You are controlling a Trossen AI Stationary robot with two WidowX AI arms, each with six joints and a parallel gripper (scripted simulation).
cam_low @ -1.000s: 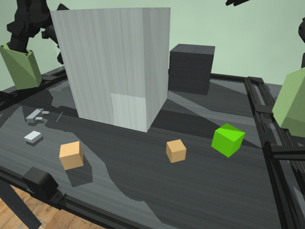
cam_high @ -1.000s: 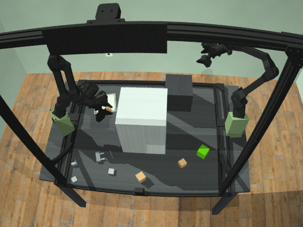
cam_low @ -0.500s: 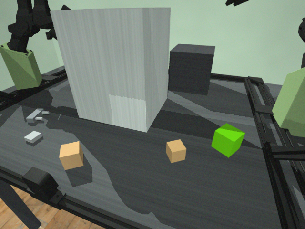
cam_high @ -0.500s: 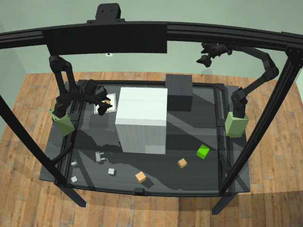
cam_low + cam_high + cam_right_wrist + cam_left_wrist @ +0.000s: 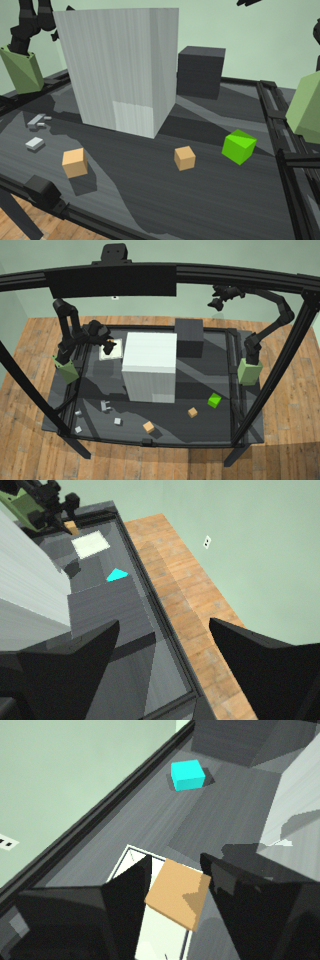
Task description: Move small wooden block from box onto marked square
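The marked square lies 30 mm ahead of my left hand, 20 mm to the left of it and 120 mm below it. Round my left hand: green cube (310 mm behind, 570 mm to the right, 90 mm below).
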